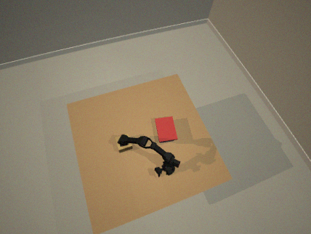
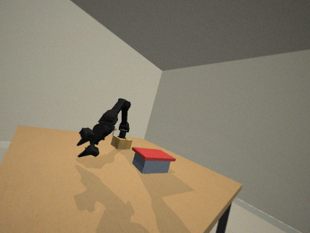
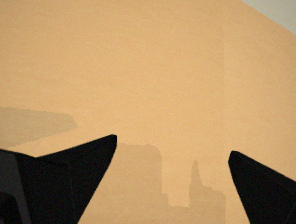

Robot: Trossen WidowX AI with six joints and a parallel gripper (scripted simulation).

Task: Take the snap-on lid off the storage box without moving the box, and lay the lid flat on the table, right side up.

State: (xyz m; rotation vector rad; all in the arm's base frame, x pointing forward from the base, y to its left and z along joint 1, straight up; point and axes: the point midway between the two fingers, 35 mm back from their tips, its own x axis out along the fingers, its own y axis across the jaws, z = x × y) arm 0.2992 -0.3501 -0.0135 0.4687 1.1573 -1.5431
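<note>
Now: gripper tip 140 mm short of the red lid, 410 mm to the right of it and 50 mm below it. Also, from my gripper tip: blue storage box (140 mm ahead, 410 mm to the left).
</note>
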